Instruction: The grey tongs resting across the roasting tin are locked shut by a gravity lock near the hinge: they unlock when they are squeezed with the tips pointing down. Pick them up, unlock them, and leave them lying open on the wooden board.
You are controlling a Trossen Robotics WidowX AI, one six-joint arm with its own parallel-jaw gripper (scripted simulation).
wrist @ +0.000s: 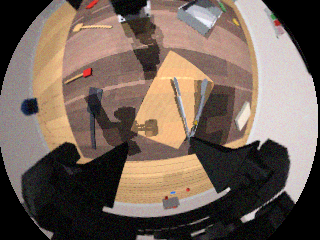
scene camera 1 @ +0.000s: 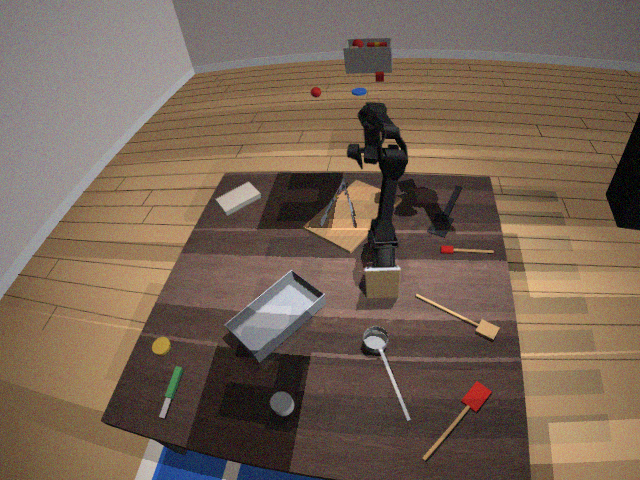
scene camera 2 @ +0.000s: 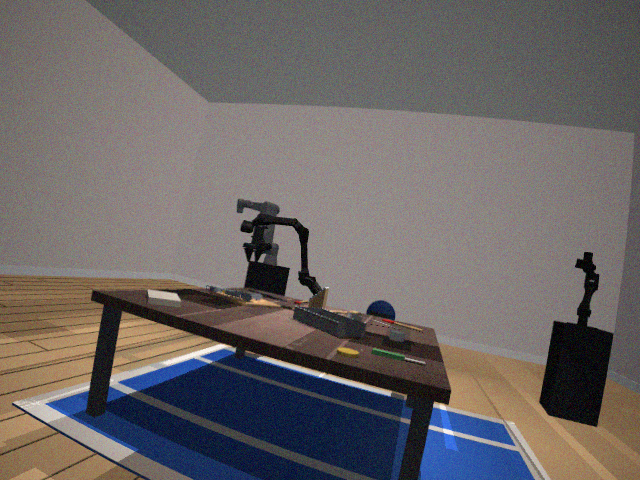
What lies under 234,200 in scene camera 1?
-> A beige block.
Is my gripper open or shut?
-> Open.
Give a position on a wooden board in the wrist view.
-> At 159,118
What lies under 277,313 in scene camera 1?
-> A grey roasting tin.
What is my gripper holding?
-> Nothing.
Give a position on a wooden board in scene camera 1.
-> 338,229
